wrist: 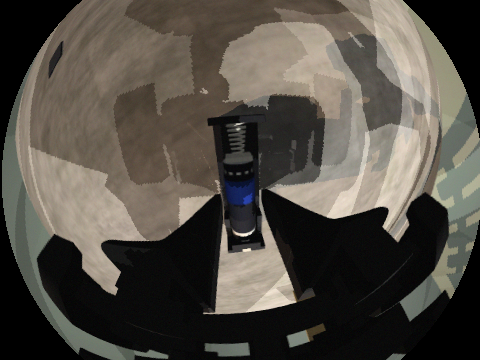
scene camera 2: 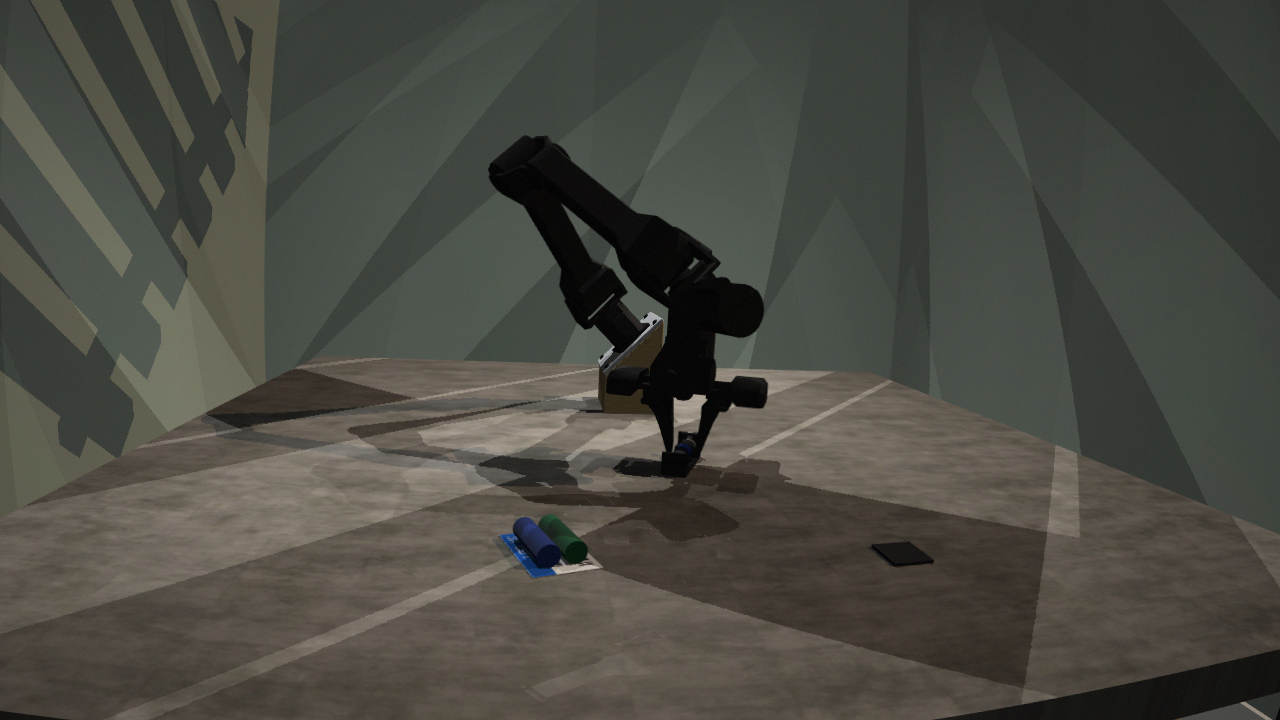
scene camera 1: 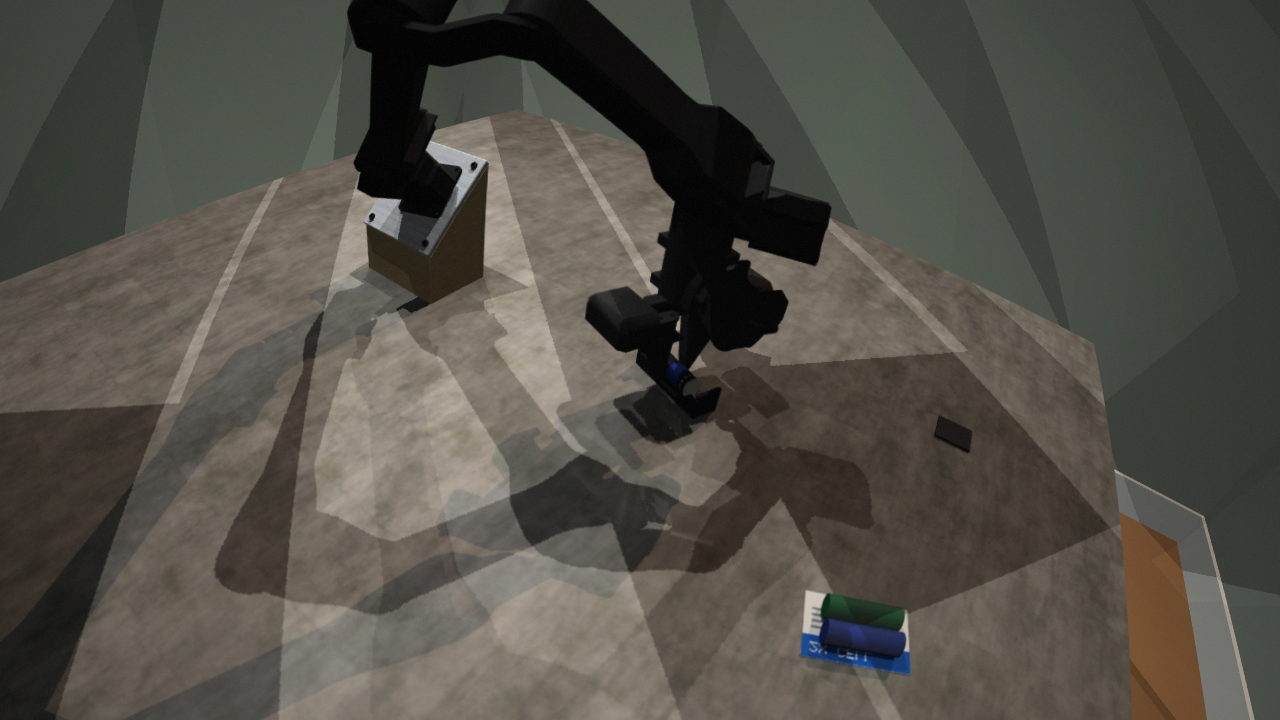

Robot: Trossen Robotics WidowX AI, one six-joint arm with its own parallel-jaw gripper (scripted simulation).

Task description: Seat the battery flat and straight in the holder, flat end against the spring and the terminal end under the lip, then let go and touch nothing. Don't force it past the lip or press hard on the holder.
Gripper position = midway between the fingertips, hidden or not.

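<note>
You can see the gripper (scene camera 1: 670,373) here, and the same gripper is in the wrist view (wrist: 241,196) and in scene camera 2 (scene camera 2: 683,456) too. There's also a battery (wrist: 239,177).
</note>
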